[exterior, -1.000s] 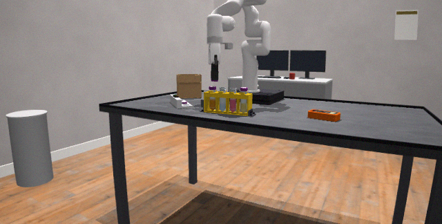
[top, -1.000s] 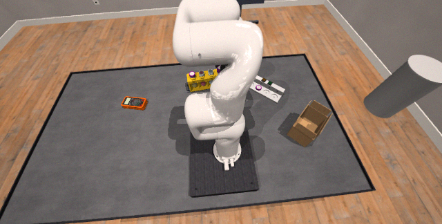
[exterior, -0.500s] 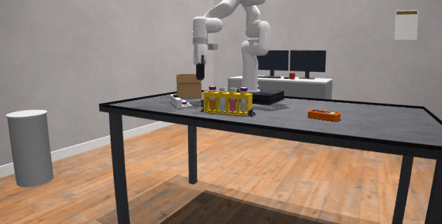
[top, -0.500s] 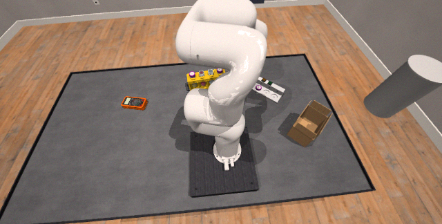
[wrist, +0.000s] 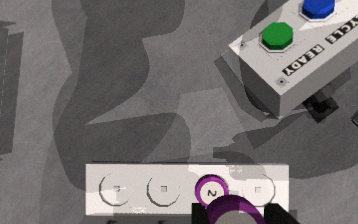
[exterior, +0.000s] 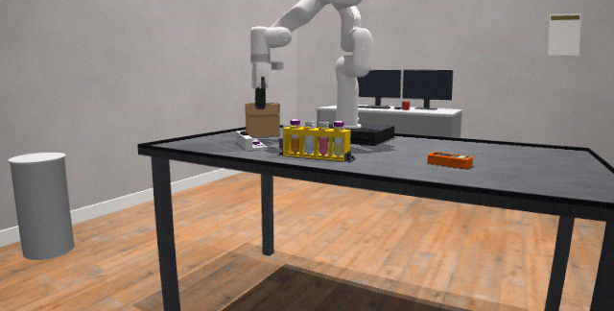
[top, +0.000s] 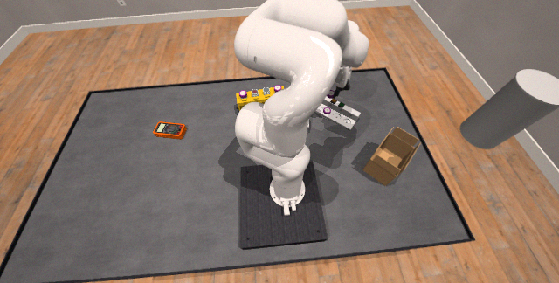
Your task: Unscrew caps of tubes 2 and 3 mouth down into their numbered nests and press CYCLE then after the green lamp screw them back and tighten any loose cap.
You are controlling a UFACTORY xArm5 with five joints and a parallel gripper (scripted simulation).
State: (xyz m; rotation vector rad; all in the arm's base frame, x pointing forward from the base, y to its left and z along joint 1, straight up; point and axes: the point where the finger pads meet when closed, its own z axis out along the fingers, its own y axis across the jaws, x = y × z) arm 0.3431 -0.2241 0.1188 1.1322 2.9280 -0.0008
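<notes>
The blue cycle key is 17 cm to the left of my hand, 11 cm below it and 6 cm behind it. Round my hand: green ready key 13 cm to the left, 11 cm below, 6 cm behind; grey key housing 15 cm to the left, 12 cm below, 4 cm behind.
</notes>
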